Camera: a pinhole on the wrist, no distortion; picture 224 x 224 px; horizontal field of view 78.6 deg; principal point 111.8 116.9 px. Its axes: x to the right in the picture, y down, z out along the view. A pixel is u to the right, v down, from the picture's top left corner.
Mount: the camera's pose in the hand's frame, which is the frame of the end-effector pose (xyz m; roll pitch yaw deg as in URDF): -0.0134 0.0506 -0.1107 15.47 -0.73 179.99
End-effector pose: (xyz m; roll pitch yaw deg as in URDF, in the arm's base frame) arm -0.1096 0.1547 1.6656 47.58 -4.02 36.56
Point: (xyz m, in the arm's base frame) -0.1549 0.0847 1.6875
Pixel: 179.5 209.1
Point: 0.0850 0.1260 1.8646
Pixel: 44.5 156.9
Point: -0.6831 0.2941 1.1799
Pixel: behind the camera
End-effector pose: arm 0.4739 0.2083 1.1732 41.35 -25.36 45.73
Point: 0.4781 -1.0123 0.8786
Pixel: outside the picture
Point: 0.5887 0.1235 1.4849
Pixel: 57.7 146.4
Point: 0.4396 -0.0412 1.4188
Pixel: 133.8 141.4
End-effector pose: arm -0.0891 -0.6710 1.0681 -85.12 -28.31 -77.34
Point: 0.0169 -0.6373 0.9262
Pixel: 151.7 104.7
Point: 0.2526 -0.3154 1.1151
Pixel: 174.0 211.6
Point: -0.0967 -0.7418 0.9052
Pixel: outside the picture
